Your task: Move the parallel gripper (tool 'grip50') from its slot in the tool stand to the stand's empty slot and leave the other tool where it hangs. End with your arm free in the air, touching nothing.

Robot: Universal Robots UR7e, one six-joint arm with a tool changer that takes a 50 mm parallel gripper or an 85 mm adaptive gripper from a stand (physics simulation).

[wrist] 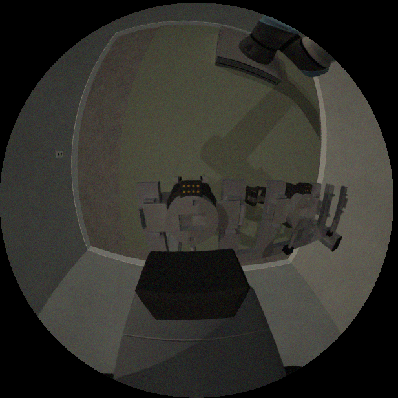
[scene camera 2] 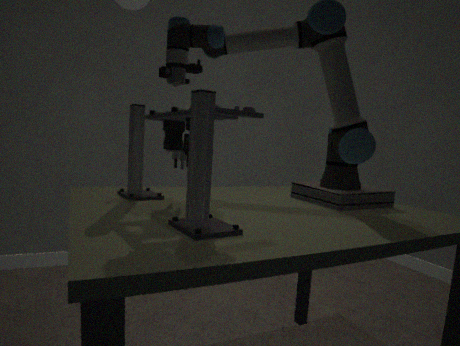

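Pixels of known places: hand, its tool point: [scene camera 2: 176,82]; arm's base, origin of its link: [scene camera 2: 339,187].
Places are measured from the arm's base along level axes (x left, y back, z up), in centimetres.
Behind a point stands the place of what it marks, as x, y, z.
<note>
The arm's bare tool changer [scene camera 2: 177,76] {-15.9, -61.0, 35.5} is raised above the stand [scene camera 2: 201,165] {25.3, -66.9, 9.0} with a gap below it and carries no gripper. Its black block [wrist: 192,285] shows in the wrist view. What looks like the parallel gripper [scene camera 2: 173,135] [wrist: 192,222], with a black body and light fingers, hangs upright in the stand slot below the changer. Its round top plate and yellow contacts face up. The other tool [wrist: 302,205] hangs in the neighbouring slot to the right in the wrist view, mostly hidden behind the near post in the scene view. A slot with fork arms [wrist: 343,202] at the far right looks empty.
The stand's far post [scene camera 2: 136,150] {-21.3, -72.6, 10.0} and near post rise from bolted base plates on the table [scene camera 2: 280,225] {23.9, -43.6, -6.2}. The slot forks reach out at the height of the post tops. The robot's base plate [scene camera 2: 342,196] {12.3, -10.7, -1.3} [wrist: 245,70] stands at the table's far right in the scene view.
</note>
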